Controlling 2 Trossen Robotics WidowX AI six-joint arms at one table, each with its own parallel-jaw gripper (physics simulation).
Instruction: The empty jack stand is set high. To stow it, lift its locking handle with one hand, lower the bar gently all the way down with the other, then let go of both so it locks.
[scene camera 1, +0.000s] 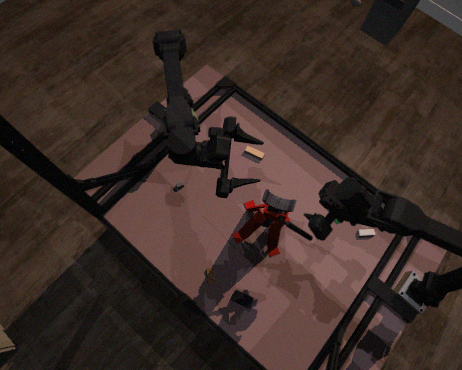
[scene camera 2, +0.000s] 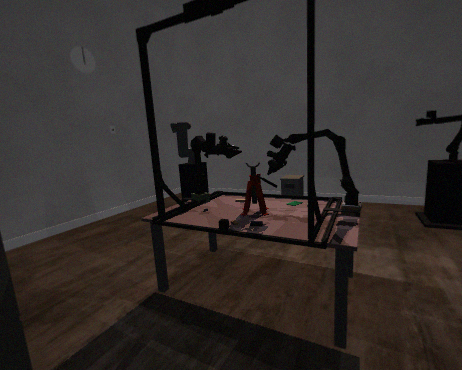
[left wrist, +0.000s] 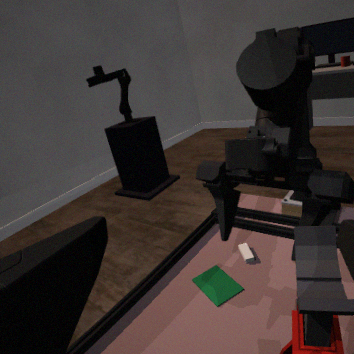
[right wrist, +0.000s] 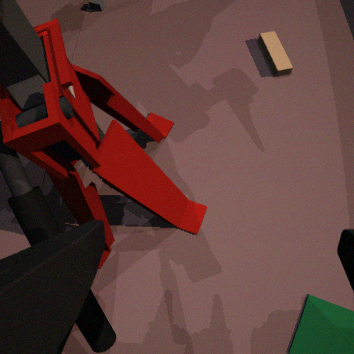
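The red jack stand (scene camera 1: 274, 235) (scene camera 2: 255, 192) (left wrist: 299, 330) (right wrist: 135, 170) stands upright on the table. Its grey curved saddle (scene camera 1: 279, 201) (scene camera 2: 253, 165) (left wrist: 317, 270) sits raised above the red frame and is empty. The black locking handle (scene camera 1: 300, 231) (scene camera 2: 269, 182) (right wrist: 97, 320) sticks out to the right in both scene views; one right finger partly covers it in the right wrist view. My left gripper (scene camera 1: 261, 162) (scene camera 2: 240, 151) is open and empty, up and left of the saddle in scene camera 1. My right gripper (scene camera 2: 270, 172) (left wrist: 256, 249) (right wrist: 222, 237) is open and empty, near the handle's outer end.
A tan block (scene camera 1: 254, 152) (right wrist: 276, 52), a white block (scene camera 1: 366, 232) (left wrist: 246, 252), a green pad (left wrist: 218, 286) (right wrist: 327, 325), a black block (scene camera 1: 242, 298) and a small grey piece (scene camera 1: 178, 187) lie around the stand. A black frame (scene camera 1: 300, 138) edges the table.
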